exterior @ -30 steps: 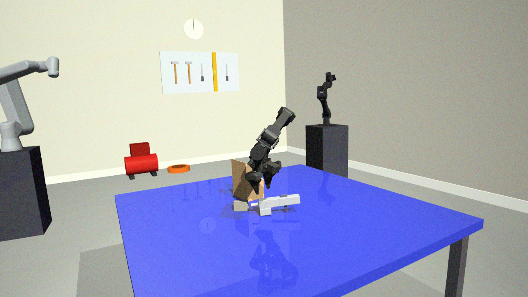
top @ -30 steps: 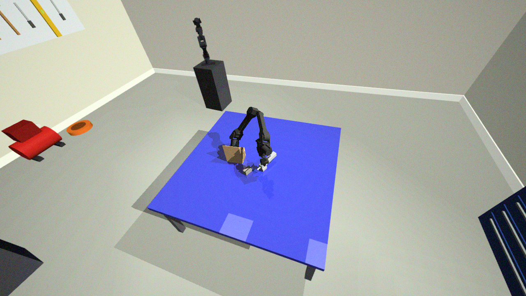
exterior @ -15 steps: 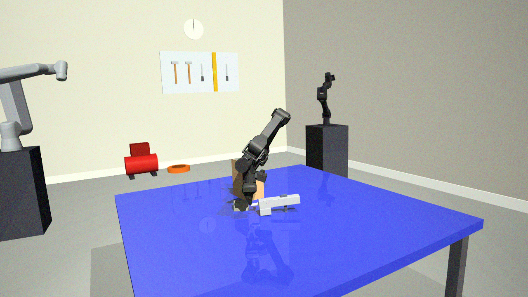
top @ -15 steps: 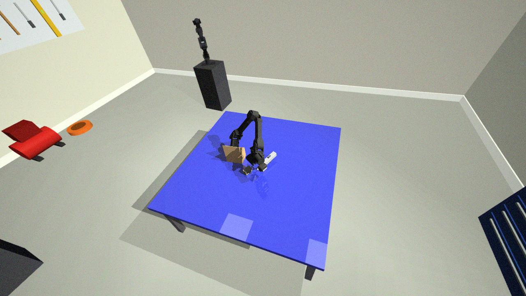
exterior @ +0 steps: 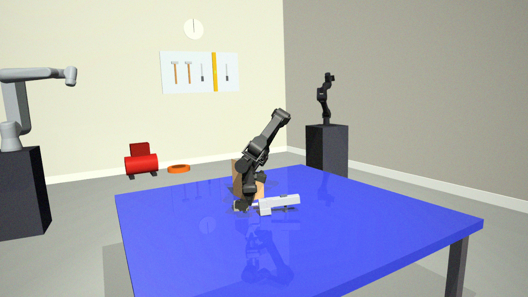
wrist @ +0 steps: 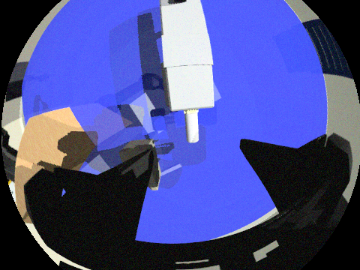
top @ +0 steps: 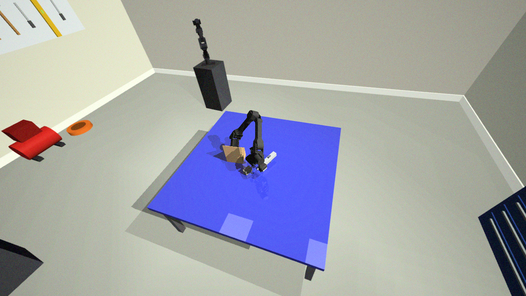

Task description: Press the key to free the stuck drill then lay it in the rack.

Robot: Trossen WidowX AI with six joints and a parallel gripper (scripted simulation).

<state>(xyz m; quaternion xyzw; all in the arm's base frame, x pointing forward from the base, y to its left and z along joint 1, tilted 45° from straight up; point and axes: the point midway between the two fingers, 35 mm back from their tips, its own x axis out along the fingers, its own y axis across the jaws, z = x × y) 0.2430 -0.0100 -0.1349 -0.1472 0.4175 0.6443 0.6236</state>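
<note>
Right now my gripper tip is 20 mm short of the drill, 60 mm to the right of it and 10 mm above it. The rest, counted from my gripper tip: small dark key (50 mm ahead, 150 mm to the left, 10 mm below); then grey housing (40 mm ahead, 120 mm to the left, 10 mm below).
</note>
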